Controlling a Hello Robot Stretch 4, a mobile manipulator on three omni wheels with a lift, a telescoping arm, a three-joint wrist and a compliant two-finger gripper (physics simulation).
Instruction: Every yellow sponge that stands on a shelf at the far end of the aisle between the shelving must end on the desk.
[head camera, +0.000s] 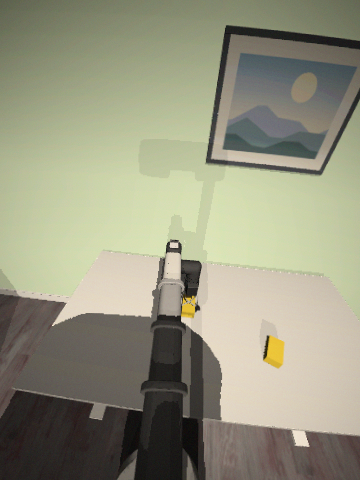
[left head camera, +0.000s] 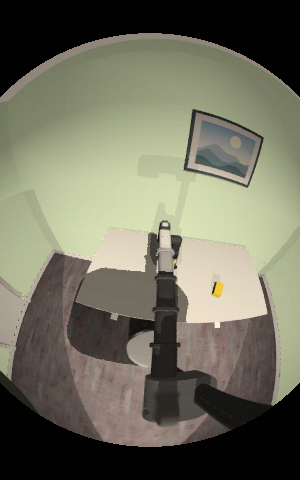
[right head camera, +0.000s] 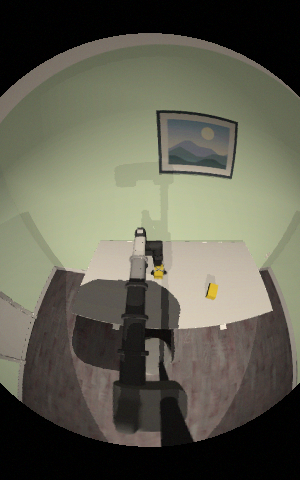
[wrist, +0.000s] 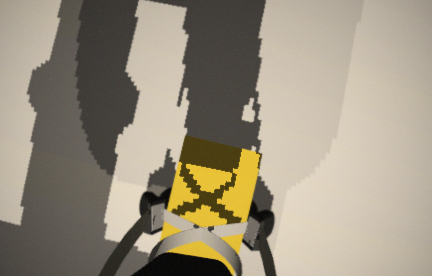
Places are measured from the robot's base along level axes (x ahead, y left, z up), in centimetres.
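Pixels of known places: gripper, fingertip midpoint: (head camera: 188, 310) (right head camera: 158, 274) (wrist: 208, 208); robot's base at its link origin: (left head camera: 147, 347) (right head camera: 150, 354).
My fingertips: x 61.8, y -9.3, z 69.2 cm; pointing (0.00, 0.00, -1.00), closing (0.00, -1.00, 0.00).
Ahead of a thing's pixels: the offset from my fingertips to its top centre. Level surfaces: height alone.
My gripper (head camera: 189, 307) (right head camera: 159, 272) (wrist: 208, 208) is shut on a yellow sponge {dx +1.2, dy +0.0, dz +4.6 cm} (head camera: 188, 313) (right head camera: 158, 275) (wrist: 210, 181), one finger on each side of it. It holds the sponge low over the back middle part of the pale desk {dz +0.0 cm} (head camera: 310, 390) (left head camera: 245, 300) (right head camera: 250, 300) (wrist: 390, 150); whether the sponge touches the top I cannot tell. In the left head camera view the arm hides most of the gripper. A second yellow sponge {dx -18.9, dy -36.5, dz +4.5 cm} (head camera: 275, 351) (left head camera: 218, 289) (right head camera: 212, 291) lies on the right part of the desk, apart from the gripper. The shelves do not show.
The extended arm (head camera: 166, 350) (left head camera: 165, 325) (right head camera: 134, 325) reaches over the desk's front edge. A round stool seat (left head camera: 140, 348) is at the front of the desk, partly behind the arm. A green wall with a framed picture (head camera: 270, 100) (left head camera: 222, 150) (right head camera: 197, 145) rises behind the desk.
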